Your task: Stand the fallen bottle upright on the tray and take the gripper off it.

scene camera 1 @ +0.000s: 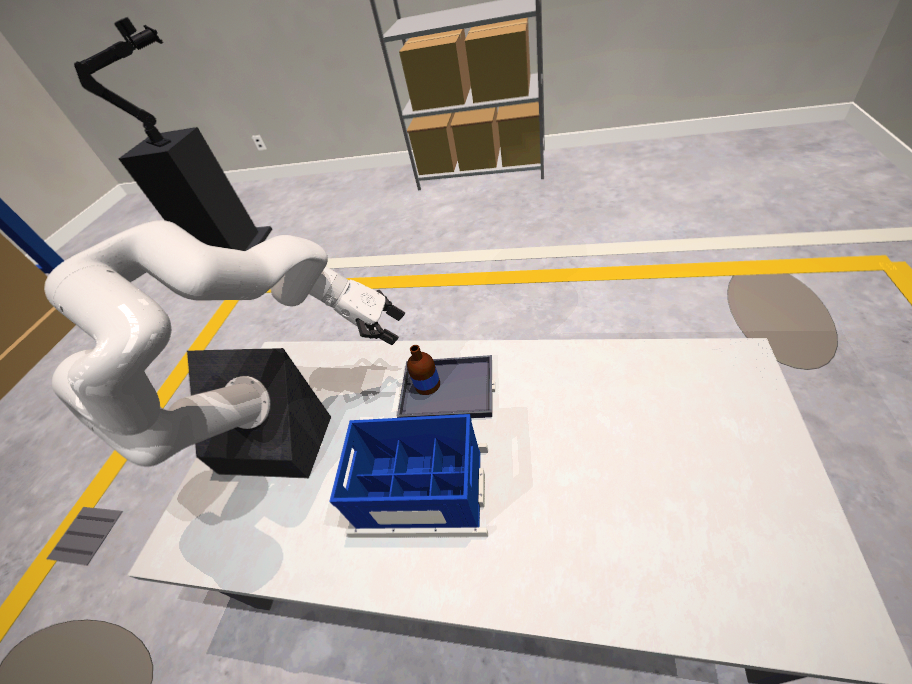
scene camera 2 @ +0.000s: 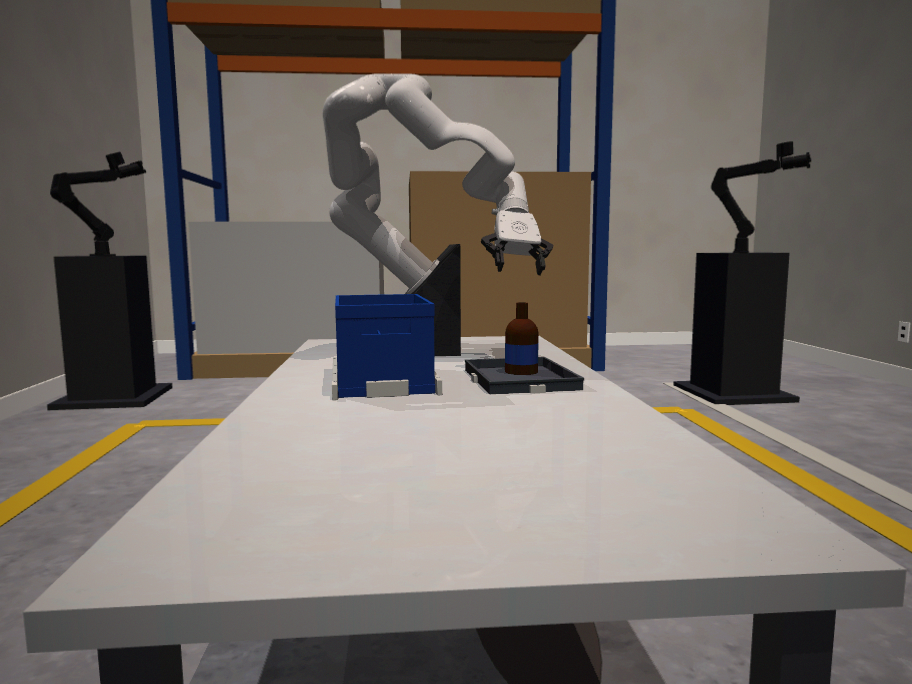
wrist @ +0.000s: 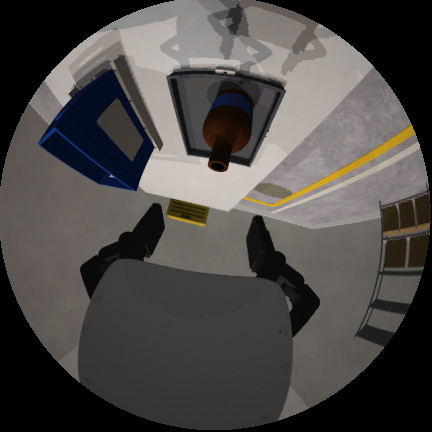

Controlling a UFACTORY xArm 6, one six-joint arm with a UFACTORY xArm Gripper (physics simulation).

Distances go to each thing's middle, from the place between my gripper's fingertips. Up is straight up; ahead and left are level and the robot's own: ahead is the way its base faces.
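Brown bottle (scene camera 1: pixel 421 367): 15 cm below my hand, 2 cm ahead of it.
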